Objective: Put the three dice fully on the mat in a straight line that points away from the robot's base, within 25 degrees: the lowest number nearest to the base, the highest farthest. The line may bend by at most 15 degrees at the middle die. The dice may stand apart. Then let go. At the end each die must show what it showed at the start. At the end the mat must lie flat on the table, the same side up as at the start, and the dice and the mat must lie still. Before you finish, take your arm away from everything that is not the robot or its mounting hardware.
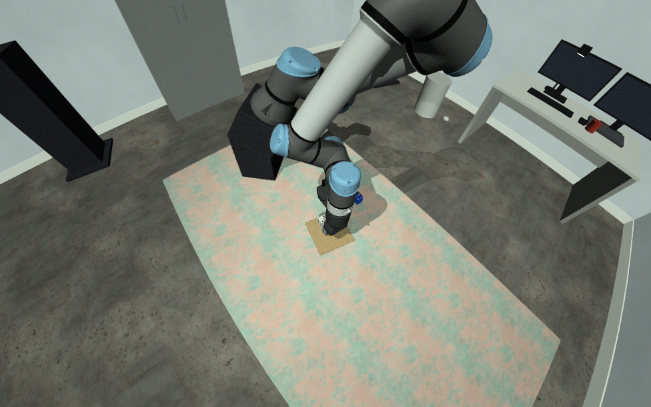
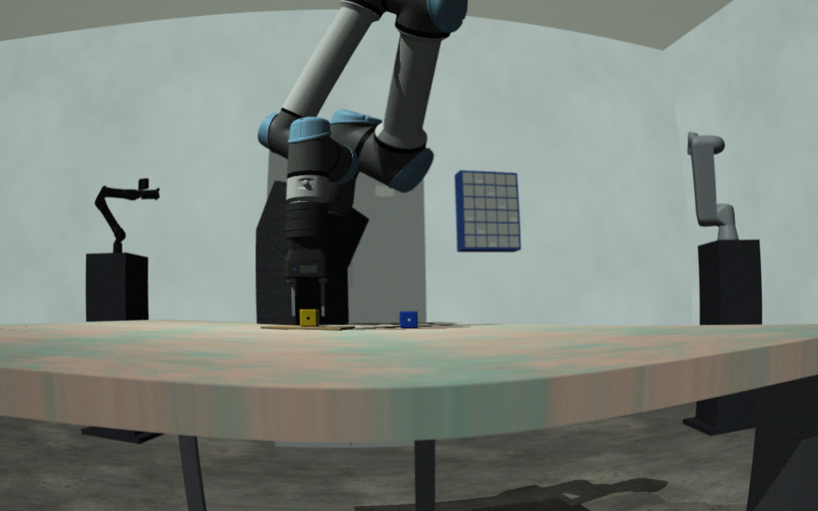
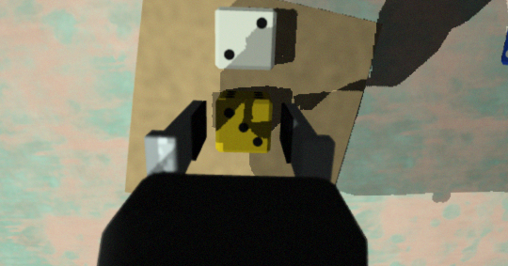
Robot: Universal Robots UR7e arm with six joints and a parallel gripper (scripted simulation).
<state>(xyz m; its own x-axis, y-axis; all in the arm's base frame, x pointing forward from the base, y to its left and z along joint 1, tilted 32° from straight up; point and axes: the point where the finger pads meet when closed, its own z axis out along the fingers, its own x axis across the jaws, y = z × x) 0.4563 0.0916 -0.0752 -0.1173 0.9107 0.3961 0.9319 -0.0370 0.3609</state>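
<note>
Now: the yellow die 2 cm below my hand. Also, from my hand: white die: 4 cm behind, 2 cm below, 1 cm to the right; then blue die: 17 cm to the left, 7 cm behind, 2 cm below; then tan mat: 4 cm below.
</note>
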